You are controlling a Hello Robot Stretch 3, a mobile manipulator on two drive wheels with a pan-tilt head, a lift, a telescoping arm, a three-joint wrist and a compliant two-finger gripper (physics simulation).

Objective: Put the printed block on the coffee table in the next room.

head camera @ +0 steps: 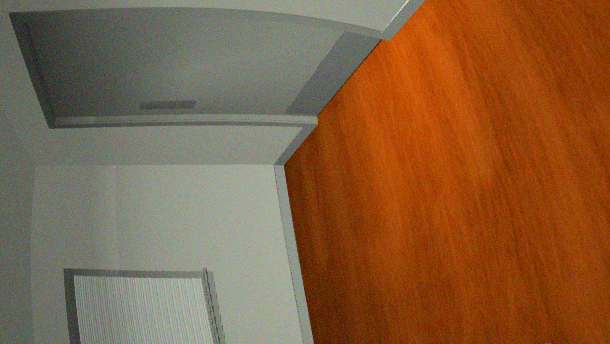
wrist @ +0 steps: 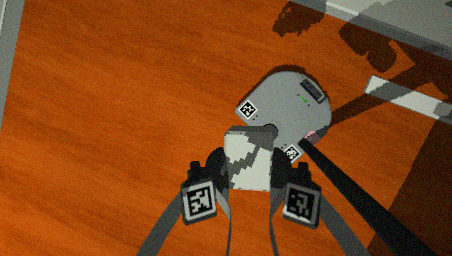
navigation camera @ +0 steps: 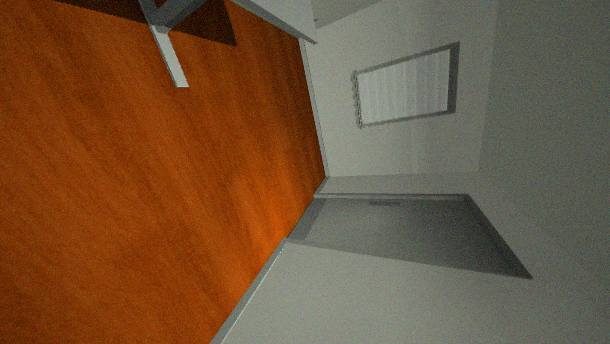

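Note:
The printed block point(wrist: 249, 162), a pale grey-white box with a patchy shadow across its face, is between the two dark fingertips in the wrist view. My gripper point(wrist: 246, 165) is shut on it, one fingertip against each side, and holds it above the floor, just in front of the robot's base. The block's far side is hidden. The gripper does not show in the head or navigation view. No coffee table can be made out in these views.
A grey doorway-like recess point(head camera: 185, 120) point(navigation camera: 390, 196) is in the wall, near a corner beside a window with blinds point(head camera: 142, 310) point(navigation camera: 405, 92). A pale furniture foot point(navigation camera: 172, 57) point(wrist: 400, 96) stands on the orange wood floor point(head camera: 450, 175). My base point(wrist: 292, 102) is below the gripper.

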